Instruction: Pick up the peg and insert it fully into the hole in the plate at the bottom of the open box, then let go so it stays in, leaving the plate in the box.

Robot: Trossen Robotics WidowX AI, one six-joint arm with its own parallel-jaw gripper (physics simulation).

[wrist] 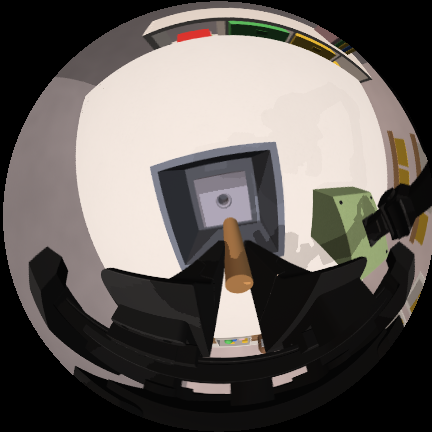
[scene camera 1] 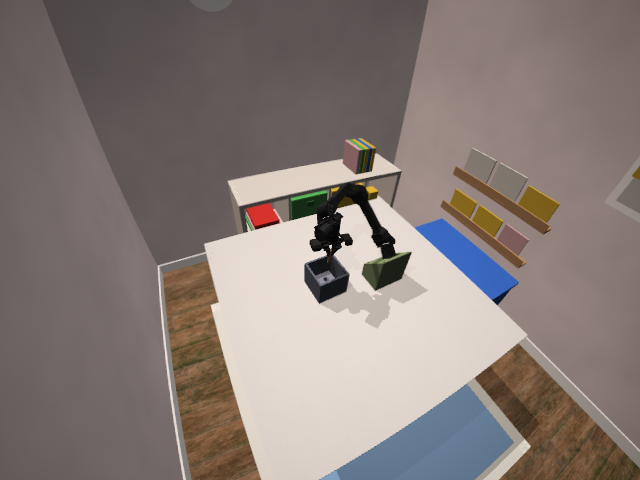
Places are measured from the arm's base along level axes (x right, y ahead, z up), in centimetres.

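Where they show: gripper, fingertip midpoint: (wrist: pixel 233 245) (scene camera 1: pixel 329 255); arm's base, link origin: (wrist: pixel 371 229) (scene camera 1: pixel 389 256).
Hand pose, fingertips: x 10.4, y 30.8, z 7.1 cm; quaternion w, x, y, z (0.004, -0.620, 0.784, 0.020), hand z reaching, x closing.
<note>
Each offset is from my fingertips to the top centre of the thing. "spot": to the spot under its first point. Level surfaces: height alone.
The orange-brown peg @[dy +0.0, dx +0.0, dz +3.8 cm] (scene camera 1: pixel 329 255) (wrist: pixel 235 255) is held between the fingertips of my gripper (scene camera 1: pixel 331 250) (wrist: pixel 233 245), which is shut on it. In the wrist view the peg points away from the camera, its lower end over the near part of the box opening. The dark grey open box @[dy +1.0, dx -0.1, dz -8.1 cm] (scene camera 1: pixel 326 287) (wrist: pixel 172 210) stands on the table, and my gripper is above its rim at the far side in the scene view. The light grey plate @[dy +1.0, dx -0.1, dz -15.8 cm] (wrist: pixel 232 212) lies at the bottom of the box. Its round hole @[spot: dy +0.6, dx +0.7, dz -17.4 cm] (scene camera 1: pixel 325 279) (wrist: pixel 223 200) is uncovered and lies apart from the peg's end.
A green wedge-shaped block (scene camera 1: pixel 385 271) (wrist: pixel 330 220) stands right of the box, with the arm's base on it. The white table @[dz -21.9 cm] (scene camera 1: pixel 372 377) (wrist: pixel 130 125) carries both. A white shelf unit (scene camera 1: pixel 289 180) with coloured bins stands behind the table.
</note>
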